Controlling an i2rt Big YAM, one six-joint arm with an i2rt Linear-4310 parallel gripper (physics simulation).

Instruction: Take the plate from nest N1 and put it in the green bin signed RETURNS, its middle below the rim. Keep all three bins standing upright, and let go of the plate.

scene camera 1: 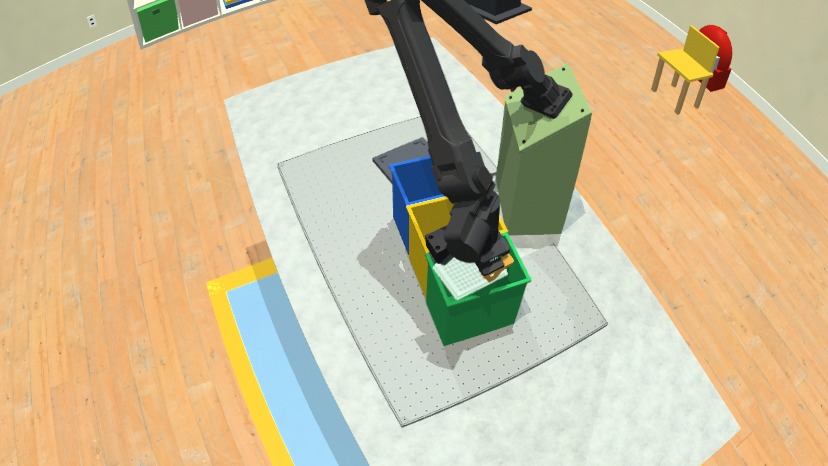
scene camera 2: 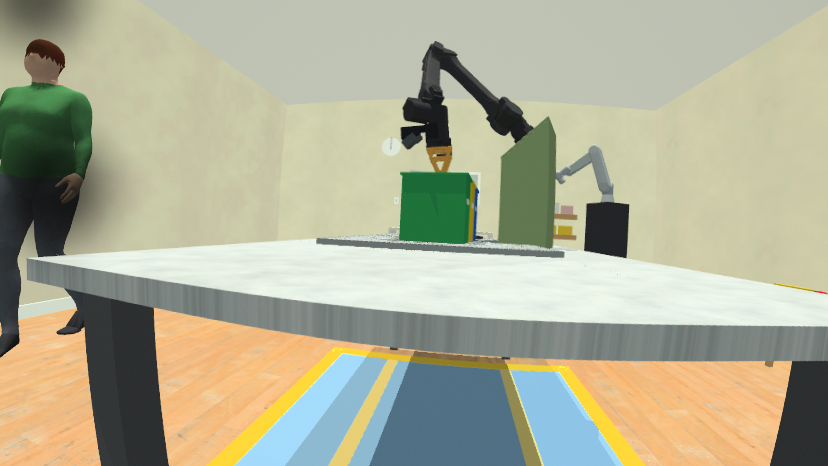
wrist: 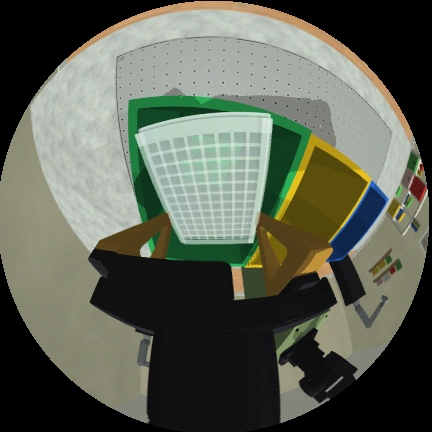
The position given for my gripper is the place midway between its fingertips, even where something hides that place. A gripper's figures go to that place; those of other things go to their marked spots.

Scene:
My gripper (scene camera 1: 481,265) is 117 cm from the lens. A green bin (scene camera 1: 495,306): 119 cm from the lens.

